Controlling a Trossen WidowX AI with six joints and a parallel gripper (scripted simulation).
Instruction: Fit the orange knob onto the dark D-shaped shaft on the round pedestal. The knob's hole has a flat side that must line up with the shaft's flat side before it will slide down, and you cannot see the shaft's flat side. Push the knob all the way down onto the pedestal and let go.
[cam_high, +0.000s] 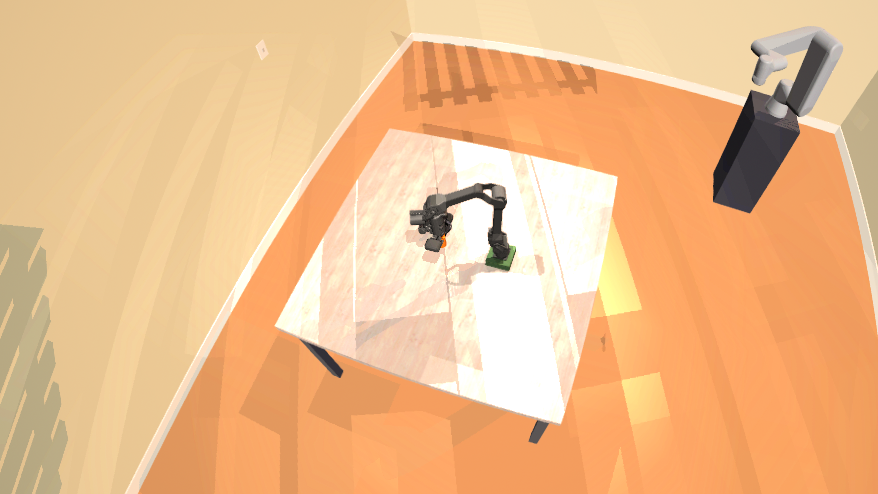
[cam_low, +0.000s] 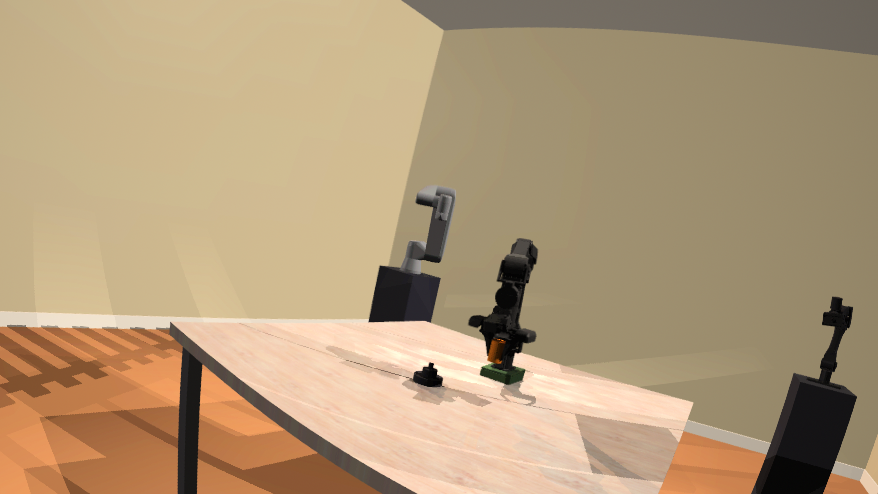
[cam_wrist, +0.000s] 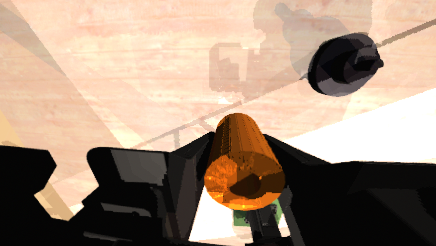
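Right now the pedestal is 7 cm ahead of my gripper tip, 15 cm to the right of it and 9 cm below it. Round my gripper tip: orange knob (2 cm above).
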